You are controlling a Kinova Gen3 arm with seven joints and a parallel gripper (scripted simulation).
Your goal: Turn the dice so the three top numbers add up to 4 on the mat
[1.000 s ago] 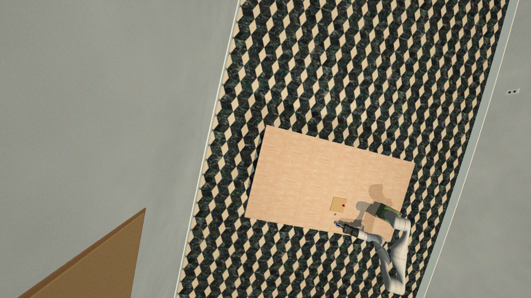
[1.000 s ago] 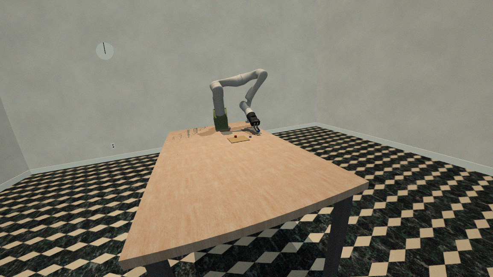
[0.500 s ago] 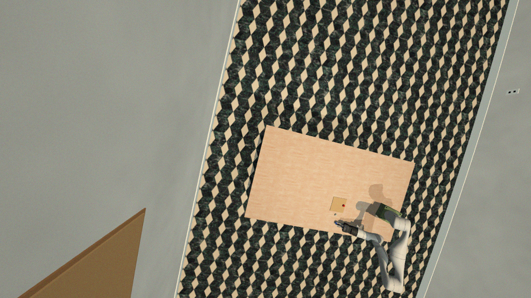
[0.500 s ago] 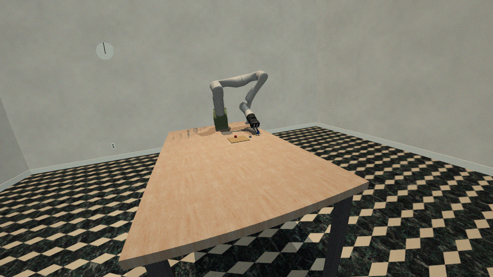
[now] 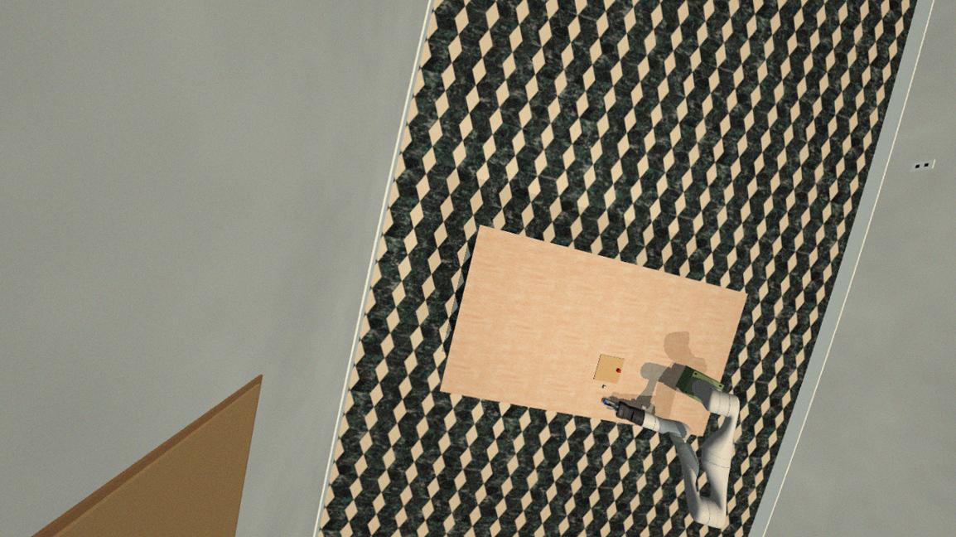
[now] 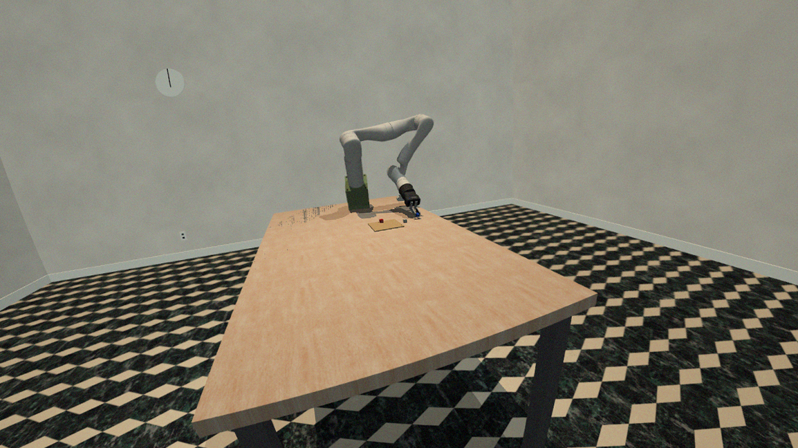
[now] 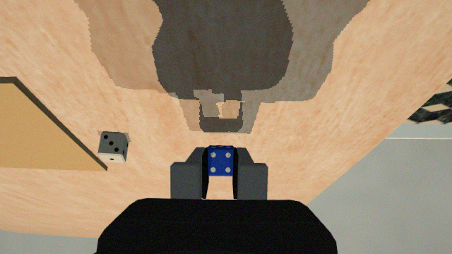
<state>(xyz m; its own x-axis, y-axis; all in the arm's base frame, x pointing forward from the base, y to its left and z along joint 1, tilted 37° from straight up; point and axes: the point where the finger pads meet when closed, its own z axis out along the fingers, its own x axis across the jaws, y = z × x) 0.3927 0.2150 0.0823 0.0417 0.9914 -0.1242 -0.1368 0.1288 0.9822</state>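
Now: hand 10 mm short of the blue die and 10 mm above it. From my hand the other things lie so: tan mat (20 mm ahead, 170 mm to the right, 30 mm below); then red die (30 mm behind, 180 mm to the right, 20 mm below); then white die (20 mm ahead, 70 mm to the right, 20 mm below).
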